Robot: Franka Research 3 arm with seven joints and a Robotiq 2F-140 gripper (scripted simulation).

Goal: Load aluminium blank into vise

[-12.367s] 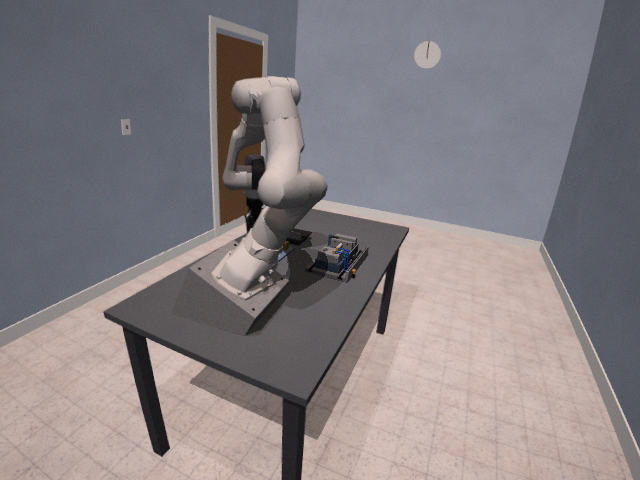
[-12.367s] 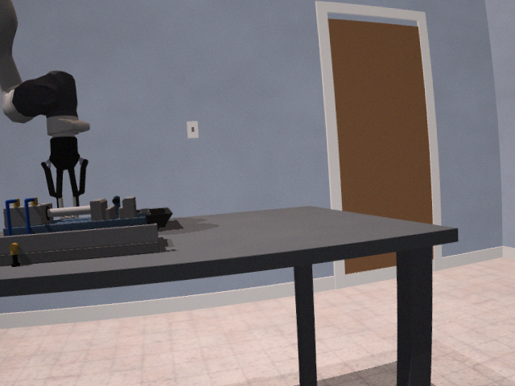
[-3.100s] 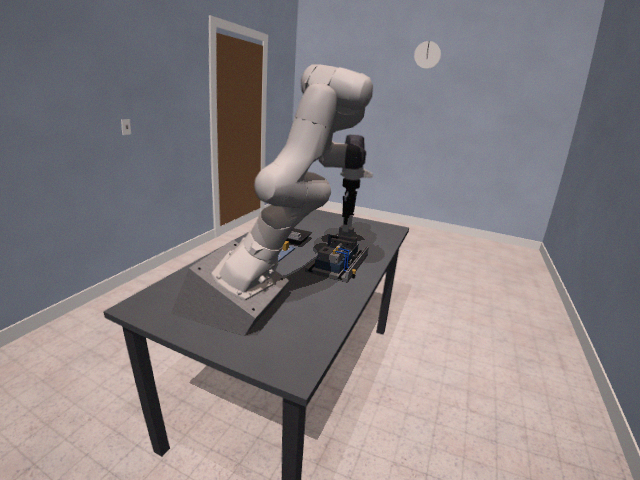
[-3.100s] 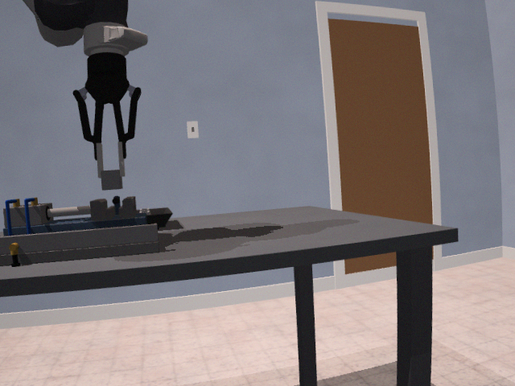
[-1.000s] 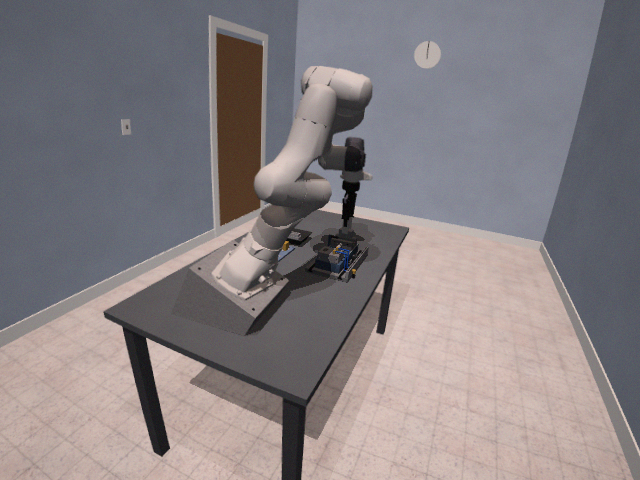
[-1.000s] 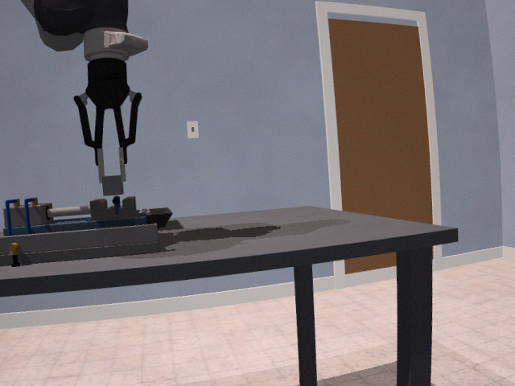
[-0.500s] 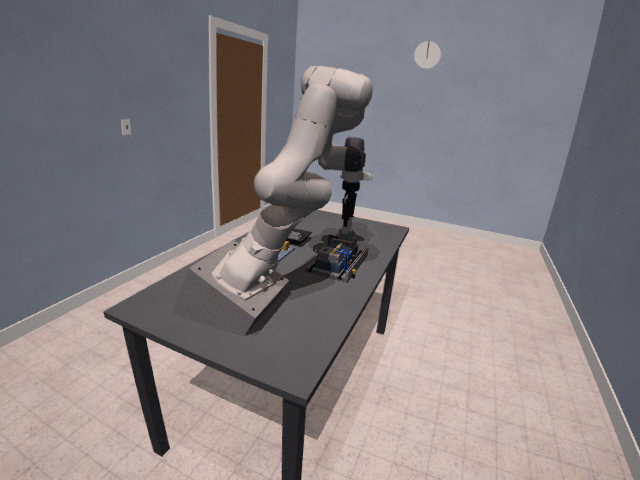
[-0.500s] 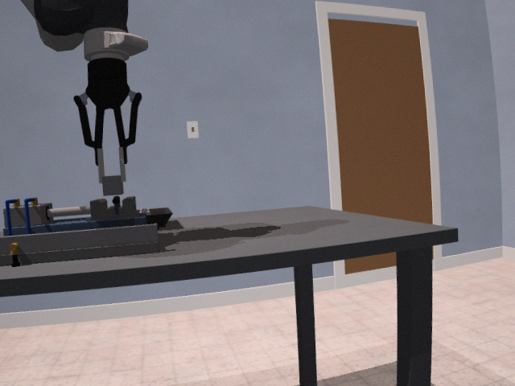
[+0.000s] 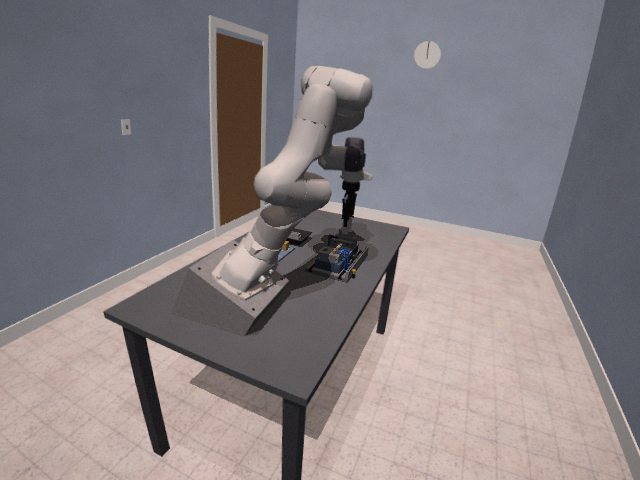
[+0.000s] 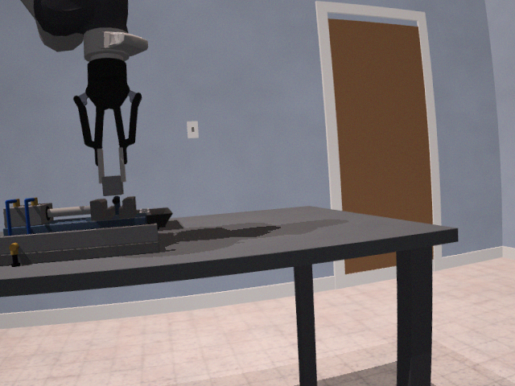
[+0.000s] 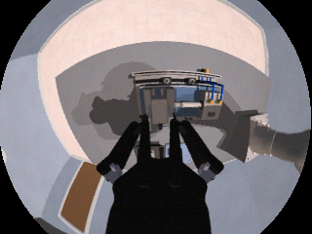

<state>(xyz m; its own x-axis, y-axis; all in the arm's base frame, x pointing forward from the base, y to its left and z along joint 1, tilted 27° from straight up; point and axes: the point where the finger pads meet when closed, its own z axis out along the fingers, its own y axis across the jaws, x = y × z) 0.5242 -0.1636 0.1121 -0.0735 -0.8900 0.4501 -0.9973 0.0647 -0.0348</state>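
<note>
My hand is 5 cm to the right of the work stop and 7 cm above it. Round my hand: vise guard rail (8 cm behind, 8 cm to the right, 12 cm below); then vise (7 cm behind, 1 cm to the left, 12 cm below); then brass blank (5 cm behind, 29 cm to the left, 13 cm below).
</note>
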